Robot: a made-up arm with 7 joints. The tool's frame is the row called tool. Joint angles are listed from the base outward. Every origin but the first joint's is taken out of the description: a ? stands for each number. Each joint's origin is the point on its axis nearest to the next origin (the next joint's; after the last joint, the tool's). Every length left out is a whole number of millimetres.
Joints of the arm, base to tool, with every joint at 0 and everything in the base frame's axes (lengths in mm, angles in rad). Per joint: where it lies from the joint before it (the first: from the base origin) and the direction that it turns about. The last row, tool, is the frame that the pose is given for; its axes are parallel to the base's.
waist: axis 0 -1 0 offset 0 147 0
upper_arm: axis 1 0 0 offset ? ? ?
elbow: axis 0 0 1 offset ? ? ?
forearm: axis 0 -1 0 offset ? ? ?
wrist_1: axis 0 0 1 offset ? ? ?
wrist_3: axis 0 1 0 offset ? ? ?
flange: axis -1 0 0 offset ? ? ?
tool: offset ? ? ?
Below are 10 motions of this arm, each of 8 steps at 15 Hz.
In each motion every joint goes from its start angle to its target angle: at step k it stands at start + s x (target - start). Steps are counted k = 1, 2, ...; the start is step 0. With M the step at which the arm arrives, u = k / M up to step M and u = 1 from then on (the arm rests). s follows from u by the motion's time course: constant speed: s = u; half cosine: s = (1 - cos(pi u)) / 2; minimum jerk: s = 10 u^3 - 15 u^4 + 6 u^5.
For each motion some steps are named. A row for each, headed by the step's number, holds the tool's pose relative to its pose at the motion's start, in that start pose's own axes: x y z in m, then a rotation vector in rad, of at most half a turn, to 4 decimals.
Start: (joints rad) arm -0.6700 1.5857 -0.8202 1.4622 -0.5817 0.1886 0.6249
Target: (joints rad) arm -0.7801 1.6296 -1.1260 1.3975 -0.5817 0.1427 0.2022
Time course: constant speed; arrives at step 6
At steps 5, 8:
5: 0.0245 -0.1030 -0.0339 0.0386 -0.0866 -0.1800
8: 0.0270 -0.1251 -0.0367 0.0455 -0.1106 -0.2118

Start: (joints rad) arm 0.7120 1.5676 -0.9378 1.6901 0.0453 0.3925 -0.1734
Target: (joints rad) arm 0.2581 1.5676 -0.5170 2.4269 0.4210 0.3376 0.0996
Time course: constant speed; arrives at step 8
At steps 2, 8:
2: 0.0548 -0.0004 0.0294 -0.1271 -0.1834 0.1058
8: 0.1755 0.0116 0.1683 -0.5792 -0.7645 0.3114

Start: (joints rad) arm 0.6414 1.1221 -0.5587 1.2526 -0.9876 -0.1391 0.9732
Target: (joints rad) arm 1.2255 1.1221 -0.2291 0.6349 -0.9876 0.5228 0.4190
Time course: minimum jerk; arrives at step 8
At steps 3, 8:
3: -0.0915 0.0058 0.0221 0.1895 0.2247 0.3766
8: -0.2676 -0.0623 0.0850 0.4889 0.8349 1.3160

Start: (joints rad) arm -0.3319 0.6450 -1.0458 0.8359 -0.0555 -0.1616 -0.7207
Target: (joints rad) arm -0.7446 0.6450 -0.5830 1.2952 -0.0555 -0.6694 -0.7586
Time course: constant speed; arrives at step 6
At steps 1, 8:
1: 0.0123 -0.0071 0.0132 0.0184 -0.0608 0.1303
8: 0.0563 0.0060 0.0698 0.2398 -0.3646 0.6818

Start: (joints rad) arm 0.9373 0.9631 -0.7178 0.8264 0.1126 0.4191 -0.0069
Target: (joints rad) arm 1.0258 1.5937 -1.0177 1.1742 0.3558 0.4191 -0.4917
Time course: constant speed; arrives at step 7
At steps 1, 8:
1: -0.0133 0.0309 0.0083 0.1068 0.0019 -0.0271
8: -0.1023 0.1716 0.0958 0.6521 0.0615 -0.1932

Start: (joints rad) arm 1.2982 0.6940 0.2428 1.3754 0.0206 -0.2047 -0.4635
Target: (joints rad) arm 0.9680 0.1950 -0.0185 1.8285 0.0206 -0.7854 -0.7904
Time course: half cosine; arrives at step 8
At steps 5, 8:
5: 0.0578 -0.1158 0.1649 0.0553 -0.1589 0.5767
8: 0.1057 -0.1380 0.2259 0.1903 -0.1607 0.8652

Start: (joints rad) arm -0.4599 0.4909 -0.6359 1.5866 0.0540 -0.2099 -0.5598
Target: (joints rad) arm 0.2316 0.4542 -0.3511 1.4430 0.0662 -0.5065 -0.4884
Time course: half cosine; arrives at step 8
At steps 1, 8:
1: 0.0041 0.0060 -0.0118 0.0164 -0.0315 -0.0002
8: 0.2073 0.1860 -0.2209 0.4013 -0.8515 0.0192

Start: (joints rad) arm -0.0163 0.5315 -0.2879 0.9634 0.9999 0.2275 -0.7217
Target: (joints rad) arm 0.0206 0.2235 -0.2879 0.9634 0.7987 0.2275 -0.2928
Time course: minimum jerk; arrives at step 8
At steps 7, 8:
7: -0.0614 -0.1213 0.0665 -0.6116 0.0374 -0.0230
8: -0.0622 -0.1232 0.0679 -0.6216 0.0379 -0.0232

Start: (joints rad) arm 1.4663 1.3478 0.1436 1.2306 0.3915 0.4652 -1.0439
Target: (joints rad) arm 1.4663 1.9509 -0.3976 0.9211 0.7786 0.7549 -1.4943
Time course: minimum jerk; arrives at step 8
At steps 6, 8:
6: -0.0148 0.0853 -0.1295 0.6143 -0.0768 -0.6812
8: -0.0126 0.1057 -0.1473 0.7113 -0.0879 -0.7562

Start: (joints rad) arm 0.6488 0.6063 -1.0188 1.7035 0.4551 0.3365 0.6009
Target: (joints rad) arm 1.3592 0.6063 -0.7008 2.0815 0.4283 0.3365 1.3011
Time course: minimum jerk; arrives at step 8
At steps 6, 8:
6: 0.3016 -0.0193 0.1751 -0.2196 -0.0821 -0.9576
8: 0.3253 -0.0413 0.1944 -0.2382 -0.0436 -1.0751

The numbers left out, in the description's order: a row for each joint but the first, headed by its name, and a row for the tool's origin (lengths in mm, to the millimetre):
upper_arm: 0 0 0
elbow: 0 0 -305
forearm: 0 0 0
wrist_1: 0 0 -338
wrist_3: 0 0 0
flange: 0 0 0
tool: 0 0 0

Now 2 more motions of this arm.
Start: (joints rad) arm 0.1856 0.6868 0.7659 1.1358 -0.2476 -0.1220 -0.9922
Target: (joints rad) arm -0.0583 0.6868 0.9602 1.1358 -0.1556 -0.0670 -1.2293
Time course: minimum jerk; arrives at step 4
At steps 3, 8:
3: -0.0570 0.0667 -0.0224 0.2709 0.0586 -0.1678
8: -0.0623 0.0750 -0.0256 0.3033 0.0613 -0.1870

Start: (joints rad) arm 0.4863 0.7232 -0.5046 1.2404 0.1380 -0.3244 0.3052
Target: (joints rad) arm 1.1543 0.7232 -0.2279 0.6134 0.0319 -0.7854 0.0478
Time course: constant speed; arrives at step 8
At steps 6, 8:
6: 0.0210 0.2340 0.0360 0.7055 -0.2384 -0.2391
8: 0.0352 0.2902 0.0626 0.9289 -0.3381 -0.2754

